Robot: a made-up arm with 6 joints. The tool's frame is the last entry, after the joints.
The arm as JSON. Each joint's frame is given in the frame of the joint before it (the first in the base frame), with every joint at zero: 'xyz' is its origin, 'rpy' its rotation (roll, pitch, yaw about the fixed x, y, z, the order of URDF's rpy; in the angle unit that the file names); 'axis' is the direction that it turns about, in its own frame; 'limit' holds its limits. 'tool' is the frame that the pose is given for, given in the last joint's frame.
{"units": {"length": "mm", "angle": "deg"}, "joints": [
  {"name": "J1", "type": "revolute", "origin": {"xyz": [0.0, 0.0, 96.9], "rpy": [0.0, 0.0, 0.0]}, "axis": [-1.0, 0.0, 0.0], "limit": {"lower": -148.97, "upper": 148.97}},
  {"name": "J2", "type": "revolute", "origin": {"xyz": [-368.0, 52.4, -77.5], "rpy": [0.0, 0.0, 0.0]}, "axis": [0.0, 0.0, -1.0], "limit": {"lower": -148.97, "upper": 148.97}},
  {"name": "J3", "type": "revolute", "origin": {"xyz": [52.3, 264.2, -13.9], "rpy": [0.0, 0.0, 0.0]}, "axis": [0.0, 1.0, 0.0], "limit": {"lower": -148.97, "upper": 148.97}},
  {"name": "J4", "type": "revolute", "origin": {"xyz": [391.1, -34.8, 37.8], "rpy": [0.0, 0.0, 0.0]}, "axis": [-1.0, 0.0, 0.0], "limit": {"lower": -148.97, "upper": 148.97}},
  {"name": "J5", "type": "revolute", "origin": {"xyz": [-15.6, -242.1, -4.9], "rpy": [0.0, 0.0, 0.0]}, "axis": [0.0, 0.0, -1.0], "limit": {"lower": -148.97, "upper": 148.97}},
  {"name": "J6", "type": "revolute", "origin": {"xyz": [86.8, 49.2, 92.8], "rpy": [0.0, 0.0, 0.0]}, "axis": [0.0, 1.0, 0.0], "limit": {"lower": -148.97, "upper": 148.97}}
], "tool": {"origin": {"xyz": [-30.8, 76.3, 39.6], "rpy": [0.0, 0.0, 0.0]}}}
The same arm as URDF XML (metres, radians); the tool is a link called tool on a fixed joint. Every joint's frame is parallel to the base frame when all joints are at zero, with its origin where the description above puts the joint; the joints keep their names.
<robot name="arm">
  <link name="base_link"/>
  <link name="link1"/>
  <link name="link2"/>
  <link name="link3"/>
  <link name="link4"/>
  <link name="link5"/>
  <link name="link6"/>
  <link name="tool"/>
  <joint name="J1" type="revolute">
    <parent link="base_link"/>
    <child link="link1"/>
    <origin xyz="0.0000 0.0000 0.0969" rpy="0.0000 0.0000 0.0000"/>
    <axis xyz="-1 0 0"/>
    <limit lower="-2.6000" upper="2.6000"/>
  </joint>
  <joint name="J2" type="revolute">
    <parent link="link1"/>
    <child link="link2"/>
    <origin xyz="-0.3680 0.0524 -0.0775" rpy="0.0000 0.0000 0.0000"/>
    <axis xyz="0 0 -1"/>
    <limit lower="-2.6000" upper="2.6000"/>
  </joint>
  <joint name="J3" type="revolute">
    <parent link="link2"/>
    <child link="link3"/>
    <origin xyz="0.0523 0.2642 -0.0139" rpy="0.0000 0.0000 0.0000"/>
    <axis xyz="0 1 0"/>
    <limit lower="-2.6000" upper="2.6000"/>
  </joint>
  <joint name="J4" type="revolute">
    <parent link="link3"/>
    <child link="link4"/>
    <origin xyz="0.3911 -0.0348 0.0378" rpy="0.0000 0.0000 0.0000"/>
    <axis xyz="-1 0 0"/>
    <limit lower="-2.6000" upper="2.6000"/>
  </joint>
  <joint name="J5" type="revolute">
    <parent link="link4"/>
    <child link="link5"/>
    <origin xyz="-0.0156 -0.2421 -0.0049" rpy="0.0000 0.0000 0.0000"/>
    <axis xyz="0 0 -1"/>
    <limit lower="-2.6000" upper="2.6000"/>
  </joint>
  <joint name="J6" type="revolute">
    <parent link="link5"/>
    <child link="link6"/>
    <origin xyz="0.0868 0.0492 0.0928" rpy="0.0000 0.0000 0.0000"/>
    <axis xyz="0 1 0"/>
    <limit lower="-2.6000" upper="2.6000"/>
  </joint>
  <joint name="tool_fixed" type="fixed">
    <parent link="link6"/>
    <child link="tool"/>
    <origin xyz="-0.0308 0.0763 0.0396" rpy="0.0000 0.0000 0.0000"/>
  </joint>
</robot>

